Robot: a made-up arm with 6 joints.
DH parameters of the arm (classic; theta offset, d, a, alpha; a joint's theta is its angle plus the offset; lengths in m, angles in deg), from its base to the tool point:
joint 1: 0 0.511 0 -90
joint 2: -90 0 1.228 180
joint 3: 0 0 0 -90
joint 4: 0 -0.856 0 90
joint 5: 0 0.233 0 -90
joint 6: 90 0 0 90
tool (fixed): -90 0 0 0
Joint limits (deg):
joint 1: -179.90..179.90
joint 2: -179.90..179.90
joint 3: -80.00..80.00
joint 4: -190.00..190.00
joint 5: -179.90..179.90
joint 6: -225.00..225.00
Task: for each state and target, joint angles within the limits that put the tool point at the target. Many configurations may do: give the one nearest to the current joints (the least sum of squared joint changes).
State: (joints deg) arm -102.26 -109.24 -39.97 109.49 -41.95 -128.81
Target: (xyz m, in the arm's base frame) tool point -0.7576 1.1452 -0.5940
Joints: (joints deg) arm -54.90 -156.66 6.86 99.53 -41.95 -128.81
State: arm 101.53 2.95 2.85 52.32 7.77 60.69
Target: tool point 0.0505 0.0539 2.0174
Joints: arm 104.20 -34.45 -15.23 74.52 7.77 60.69
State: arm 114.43 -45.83 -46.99 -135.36 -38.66 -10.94
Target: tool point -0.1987 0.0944 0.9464
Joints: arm 110.21 -12.64 -61.91 -131.32 -38.66 -10.94
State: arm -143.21 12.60 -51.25 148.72 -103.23 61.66
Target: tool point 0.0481 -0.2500 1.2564
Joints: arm -132.51 -32.60 -59.61 151.31 -103.23 61.66
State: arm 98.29 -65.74 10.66 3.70 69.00 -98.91
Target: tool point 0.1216 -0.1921 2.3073
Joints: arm 70.18 -29.78 17.60 39.60 69.00 -98.91
